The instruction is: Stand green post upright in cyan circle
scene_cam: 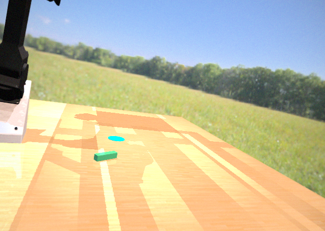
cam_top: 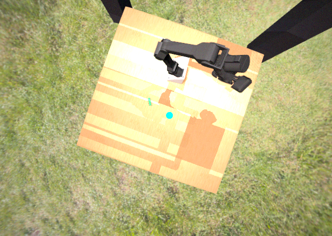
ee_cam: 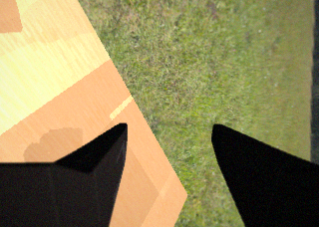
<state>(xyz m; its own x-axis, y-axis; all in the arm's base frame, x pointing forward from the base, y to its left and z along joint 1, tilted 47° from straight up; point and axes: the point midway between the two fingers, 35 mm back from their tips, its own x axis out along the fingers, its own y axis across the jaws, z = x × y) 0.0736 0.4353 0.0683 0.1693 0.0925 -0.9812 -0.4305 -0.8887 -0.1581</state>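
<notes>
My gripper tip is 170 mm short of the green post, 450 mm to the left of it and 450 mm above it. Also, from my gripper tip: cyan circle: 240 mm ahead, 250 mm to the right, 460 mm below.
</notes>
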